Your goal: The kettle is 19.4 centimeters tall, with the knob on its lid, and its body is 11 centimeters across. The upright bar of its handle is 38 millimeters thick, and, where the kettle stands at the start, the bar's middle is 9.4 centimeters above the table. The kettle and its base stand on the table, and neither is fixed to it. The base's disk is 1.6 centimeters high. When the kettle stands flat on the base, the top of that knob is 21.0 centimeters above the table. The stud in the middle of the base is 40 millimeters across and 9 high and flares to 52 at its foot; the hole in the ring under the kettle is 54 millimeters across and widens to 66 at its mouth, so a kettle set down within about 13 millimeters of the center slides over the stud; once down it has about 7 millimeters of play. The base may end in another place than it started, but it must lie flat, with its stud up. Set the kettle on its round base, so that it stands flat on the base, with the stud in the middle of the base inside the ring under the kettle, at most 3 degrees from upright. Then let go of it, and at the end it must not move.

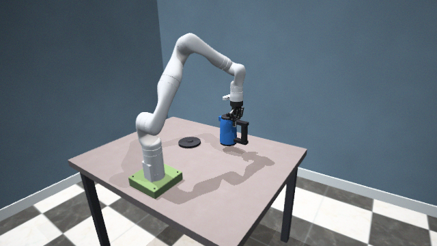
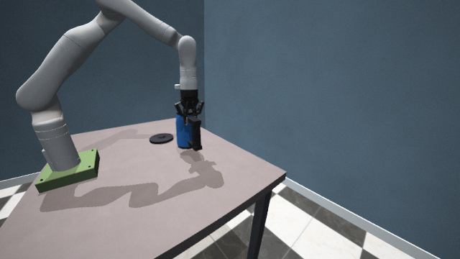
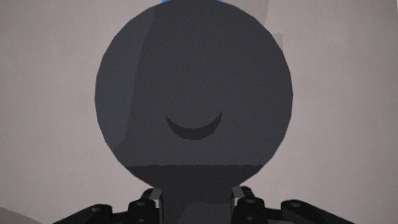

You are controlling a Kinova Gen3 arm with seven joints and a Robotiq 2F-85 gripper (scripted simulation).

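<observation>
Now: the blue kettle 50 mm below my hand and 20 mm to the left of it. Round my hand: round black base: 320 mm to the left, 180 mm below, 100 mm behind.
</observation>
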